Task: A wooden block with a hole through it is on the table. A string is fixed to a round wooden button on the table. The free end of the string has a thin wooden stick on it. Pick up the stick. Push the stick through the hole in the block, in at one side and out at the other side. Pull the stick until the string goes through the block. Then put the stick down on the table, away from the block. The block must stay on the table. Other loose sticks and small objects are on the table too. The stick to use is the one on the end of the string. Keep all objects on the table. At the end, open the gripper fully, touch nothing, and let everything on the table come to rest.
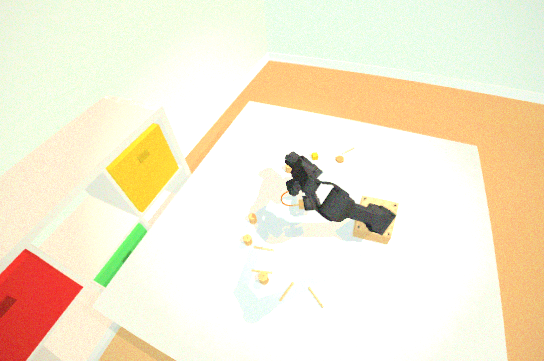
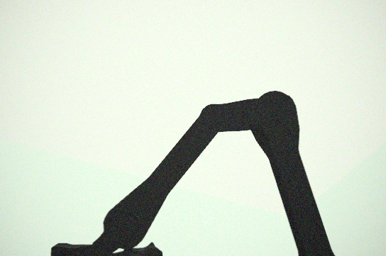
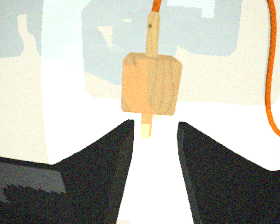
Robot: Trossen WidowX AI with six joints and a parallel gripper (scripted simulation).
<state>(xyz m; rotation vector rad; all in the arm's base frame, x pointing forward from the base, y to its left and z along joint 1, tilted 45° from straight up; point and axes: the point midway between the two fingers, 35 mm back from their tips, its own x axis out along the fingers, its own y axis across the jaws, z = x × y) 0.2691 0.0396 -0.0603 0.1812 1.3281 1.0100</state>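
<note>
Now: the square wooden block 2 cm to the left of my gripper tip, 2 cm below it and 2 cm ahead of it. Also, from my gripper tip: thin wooden stick 3 cm ahead, 2 cm to the left, 2 cm below; round wooden button 16 cm to the right, 8 cm ahead, 2 cm below; yellow piece 27 cm to the right, 6 cm ahead, 2 cm below.
</note>
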